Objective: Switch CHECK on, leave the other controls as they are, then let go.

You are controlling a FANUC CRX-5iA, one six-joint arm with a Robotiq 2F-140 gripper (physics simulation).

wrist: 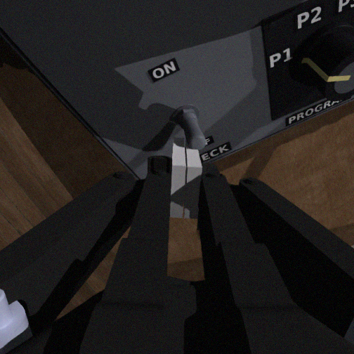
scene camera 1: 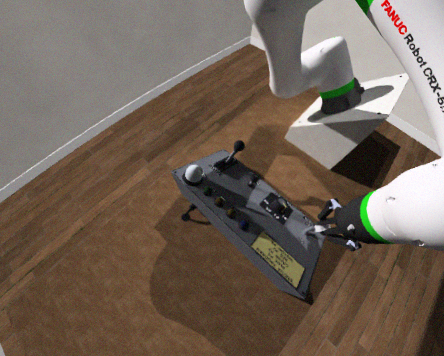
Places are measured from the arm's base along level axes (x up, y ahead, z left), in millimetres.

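Pixels of known places: gripper, fingertip midpoint: [scene camera 1: 315,228]; arm's base, link origin: [scene camera 1: 340,105].
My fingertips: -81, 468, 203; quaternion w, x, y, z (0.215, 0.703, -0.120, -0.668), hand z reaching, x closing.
Ahead of a thing's pixels: the offset from my fingertips to its top centre, as dx, dy, dz. "spot": to the spot under its first point.
The CHECK switch [wrist: 191,126] is a small grey toggle lever on the panel [scene camera 1: 235,197]. In the wrist view its tip leans toward the partly covered OFF and CHECK labels, away from the ON label [wrist: 163,70]. My gripper [scene camera 1: 318,229] [wrist: 183,156] is shut, with nothing between its pale fingertips. The fingertips are right at the lever's tip, on the OFF side, and seem to touch or nearly touch it. In the scene view the fingertips hide most of the lever.
The PROGRAM knob @[+22, +16, -135] [scene camera 1: 278,204] [wrist: 340,75] is beside the switch. Farther along the panel are coloured buttons, a white dome @[spot: +104, +169, -372] [scene camera 1: 194,173], and a black ball-topped lever @[+52, -41, -375] [scene camera 1: 238,146]. A yellow label plate @[spot: +62, +172, -45] [scene camera 1: 278,259] lies near the panel's front edge. The white robot pedestal [scene camera 1: 315,142] stands behind.
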